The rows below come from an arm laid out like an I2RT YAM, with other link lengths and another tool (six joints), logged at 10 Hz.
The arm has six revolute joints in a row. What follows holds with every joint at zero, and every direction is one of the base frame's. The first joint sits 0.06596 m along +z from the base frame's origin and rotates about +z. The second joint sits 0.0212 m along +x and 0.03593 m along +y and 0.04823 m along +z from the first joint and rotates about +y. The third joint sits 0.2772 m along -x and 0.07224 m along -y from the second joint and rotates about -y. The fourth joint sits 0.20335 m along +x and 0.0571 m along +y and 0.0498 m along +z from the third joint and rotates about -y. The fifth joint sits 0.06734 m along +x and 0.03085 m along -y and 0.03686 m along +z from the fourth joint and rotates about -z. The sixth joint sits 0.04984 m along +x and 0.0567 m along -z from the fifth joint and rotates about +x. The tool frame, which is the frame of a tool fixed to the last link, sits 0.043 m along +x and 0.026 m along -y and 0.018 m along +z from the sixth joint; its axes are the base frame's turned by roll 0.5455, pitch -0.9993 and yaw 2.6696 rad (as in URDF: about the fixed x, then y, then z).
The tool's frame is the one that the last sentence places.
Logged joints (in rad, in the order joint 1, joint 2, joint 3, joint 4, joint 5, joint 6), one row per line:
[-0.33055, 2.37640, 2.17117, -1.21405, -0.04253, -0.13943]
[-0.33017, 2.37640, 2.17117, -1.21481, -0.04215, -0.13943]
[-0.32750, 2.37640, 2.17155, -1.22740, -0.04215, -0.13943]
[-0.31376, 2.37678, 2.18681, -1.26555, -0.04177, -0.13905]
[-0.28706, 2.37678, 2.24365, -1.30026, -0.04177, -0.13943]
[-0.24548, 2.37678, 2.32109, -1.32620, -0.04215, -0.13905]
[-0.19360, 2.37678, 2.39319, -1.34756, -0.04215, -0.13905]
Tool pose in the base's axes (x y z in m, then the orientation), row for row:
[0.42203, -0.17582, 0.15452, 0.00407, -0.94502, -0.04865, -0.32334]
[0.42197, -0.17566, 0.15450, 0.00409, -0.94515, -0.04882, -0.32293]
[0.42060, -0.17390, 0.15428, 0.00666, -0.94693, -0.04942, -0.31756]
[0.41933, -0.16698, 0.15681, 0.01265, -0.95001, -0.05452, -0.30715]
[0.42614, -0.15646, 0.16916, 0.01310, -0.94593, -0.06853, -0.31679]
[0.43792, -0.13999, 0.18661, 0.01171, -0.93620, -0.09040, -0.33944]
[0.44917, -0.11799, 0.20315, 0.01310, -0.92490, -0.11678, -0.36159]
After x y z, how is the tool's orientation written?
As a quaternion, w x y z.
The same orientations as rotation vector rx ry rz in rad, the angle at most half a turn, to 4 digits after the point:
[-2.9612, -0.1524, -1.0132]
[-2.9616, -0.1530, -1.0119]
[-2.9623, -0.1546, -0.9934]
[-2.9608, -0.1699, -0.9572]
[-2.9472, -0.2135, -0.9870]
[-2.9194, -0.2819, -1.0585]
[-2.8817, -0.3638, -1.1266]

